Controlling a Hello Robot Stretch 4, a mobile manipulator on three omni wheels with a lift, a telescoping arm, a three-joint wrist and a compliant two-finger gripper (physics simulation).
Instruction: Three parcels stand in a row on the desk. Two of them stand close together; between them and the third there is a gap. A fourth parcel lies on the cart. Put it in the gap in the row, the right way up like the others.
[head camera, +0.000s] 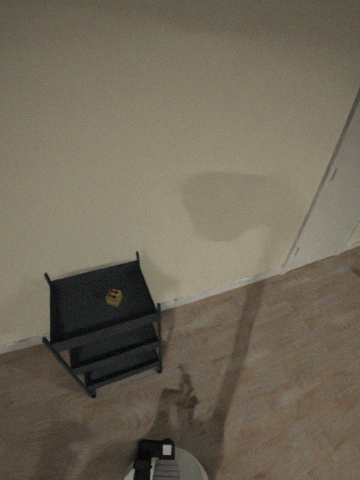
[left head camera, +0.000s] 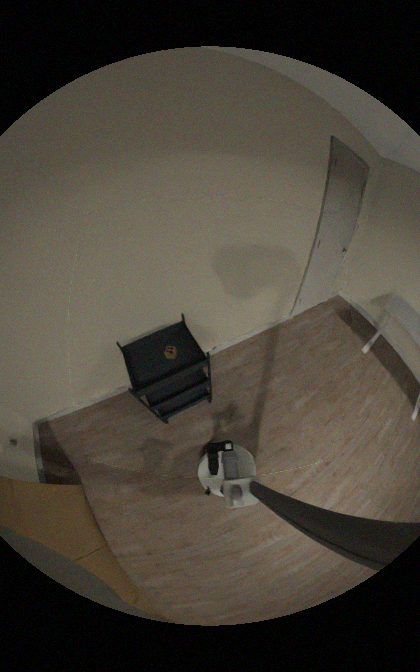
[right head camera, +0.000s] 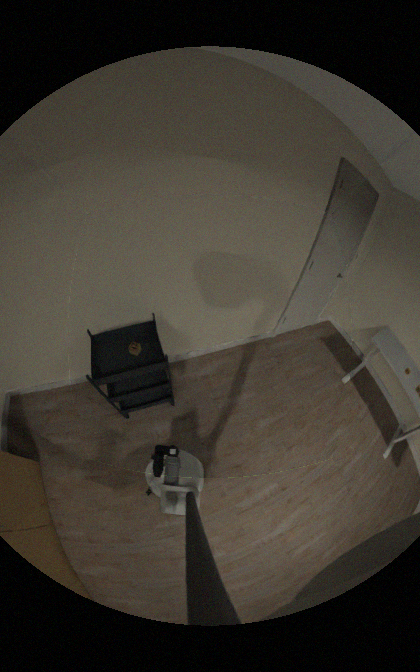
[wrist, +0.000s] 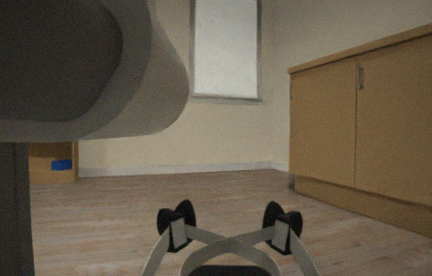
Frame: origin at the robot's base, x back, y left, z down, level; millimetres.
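Where they show: gripper, fingertip midpoint: (wrist: 229, 217).
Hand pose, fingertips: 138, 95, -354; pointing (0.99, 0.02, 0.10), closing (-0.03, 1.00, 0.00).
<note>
After its pixels a point has its place, as x, y, z.
The fourth parcel (head camera: 114, 297) {-680, 267, -688} (left head camera: 170, 352) (right head camera: 135, 348), a small tan box with dark arrows on a face, lies on the top shelf of the dark cart (head camera: 105, 328) {-521, 265, -701} (left head camera: 170, 374) (right head camera: 131, 371). The white desk (left head camera: 407, 312) (right head camera: 392, 345) shows at the right edge of the side head views; in the right head view two small orange-brown parcels show on it, one (right head camera: 407, 371) whole and one (right head camera: 418, 389) cut by the edge. The third parcel and the gap do not show. My gripper (wrist: 229, 217) {138, 95, -354} is open and empty in the wrist view, well apart from the cart.
The cart stands against the beige wall, ahead and left of my base (left head camera: 245, 460) (right head camera: 192, 462). A grey door (head camera: 325, 210) {-1594, -1199, -670} (left head camera: 330, 235) (right head camera: 327, 250) is at the right. Wooden cabinets (wrist: 325, 120) {1561, 722, -496} (left head camera: 50, 505) (right head camera: 22, 500) stand on another side. A blue object (wrist: 61, 165) {2159, -1294, -116} lies in a low wooden shelf.
</note>
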